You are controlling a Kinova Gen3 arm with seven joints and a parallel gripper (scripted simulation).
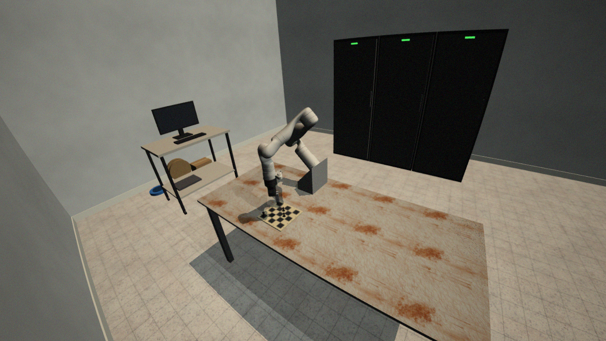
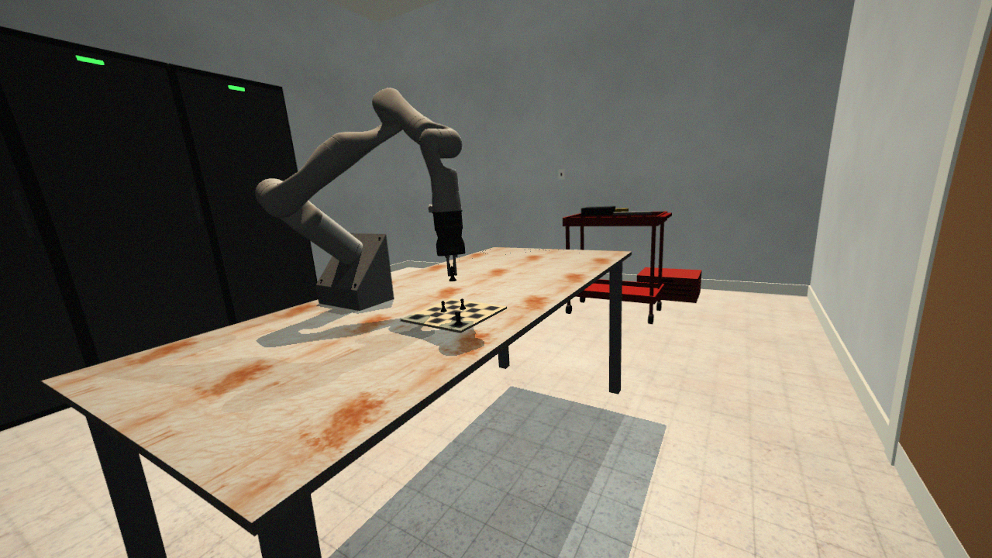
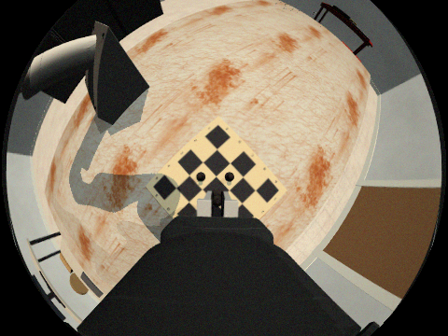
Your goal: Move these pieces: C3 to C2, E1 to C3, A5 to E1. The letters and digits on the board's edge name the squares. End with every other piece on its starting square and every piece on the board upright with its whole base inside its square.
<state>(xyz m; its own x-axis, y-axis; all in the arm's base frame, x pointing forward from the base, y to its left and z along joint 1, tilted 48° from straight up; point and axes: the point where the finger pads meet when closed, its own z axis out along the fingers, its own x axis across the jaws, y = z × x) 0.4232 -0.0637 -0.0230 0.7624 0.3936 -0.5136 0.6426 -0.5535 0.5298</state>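
The chessboard lies 13 cm below my hand. The rest, counted from my hand: black piece: 11 cm below, 8 cm to the right, 7 cm ahead.
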